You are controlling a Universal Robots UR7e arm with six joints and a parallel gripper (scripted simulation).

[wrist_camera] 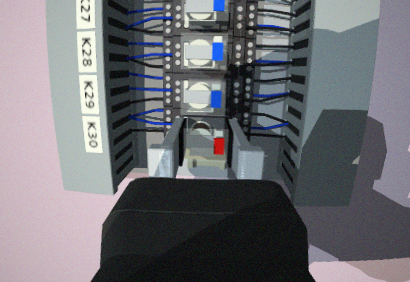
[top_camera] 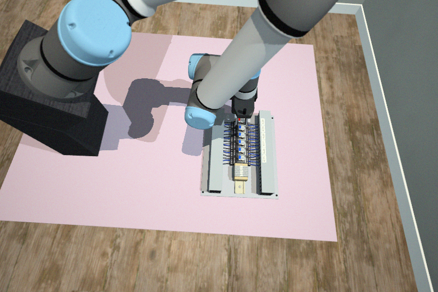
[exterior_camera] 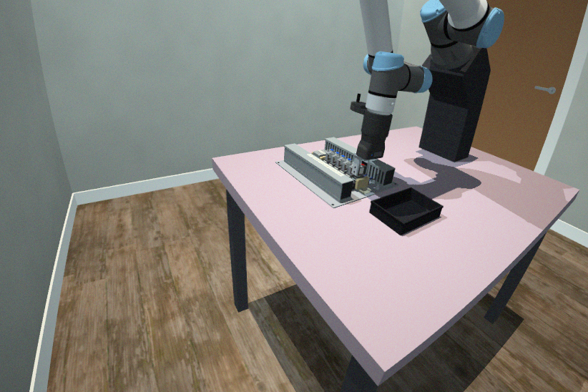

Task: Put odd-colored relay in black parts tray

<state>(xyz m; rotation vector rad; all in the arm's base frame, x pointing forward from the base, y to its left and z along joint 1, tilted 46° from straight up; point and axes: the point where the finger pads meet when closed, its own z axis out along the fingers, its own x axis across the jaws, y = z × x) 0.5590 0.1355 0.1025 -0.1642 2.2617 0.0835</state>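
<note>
The red-button relay lies 1 cm below my hand. Also, from my hand: black parts tray: 5 cm behind, 17 cm to the left, 5 cm below; grey relay panel: 2 cm ahead, 10 cm to the right, 3 cm below.
</note>
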